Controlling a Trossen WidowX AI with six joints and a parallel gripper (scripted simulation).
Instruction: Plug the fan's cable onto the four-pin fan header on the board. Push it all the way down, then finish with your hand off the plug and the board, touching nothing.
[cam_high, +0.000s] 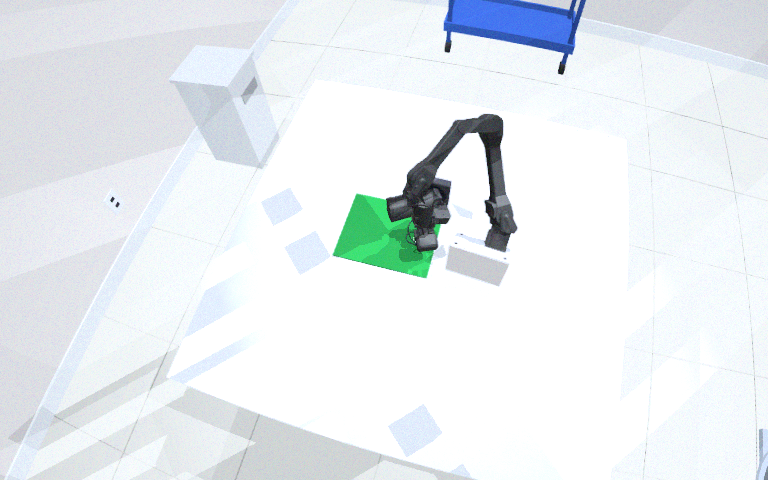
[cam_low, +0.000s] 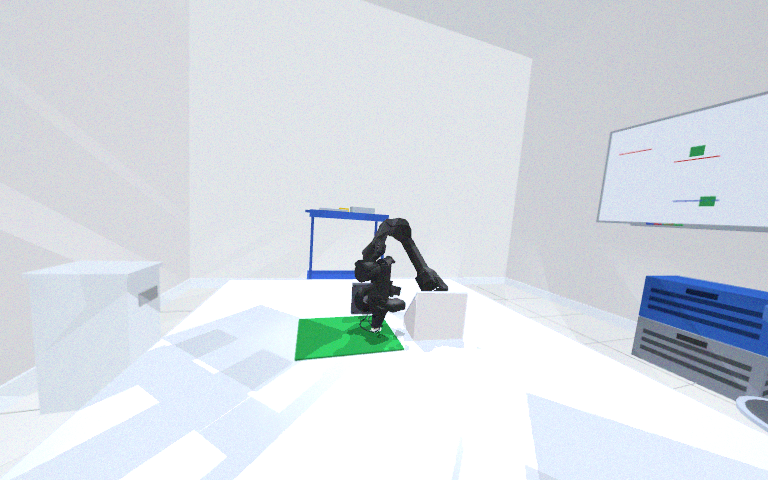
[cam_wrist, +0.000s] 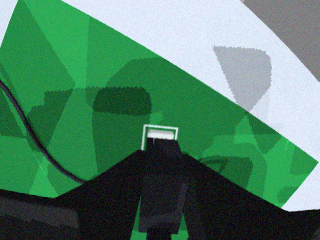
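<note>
Now: the white four-pin header 3 cm below my gripper tip and 1 cm ahead of it. Also, from my gripper tip: black fan plug 1 cm ahead, 1 cm above; then black fan 15 cm to the right, 3 cm ahead, 3 cm above; then green board 10 cm ahead, 4 cm below, 2 cm to the left.
</note>
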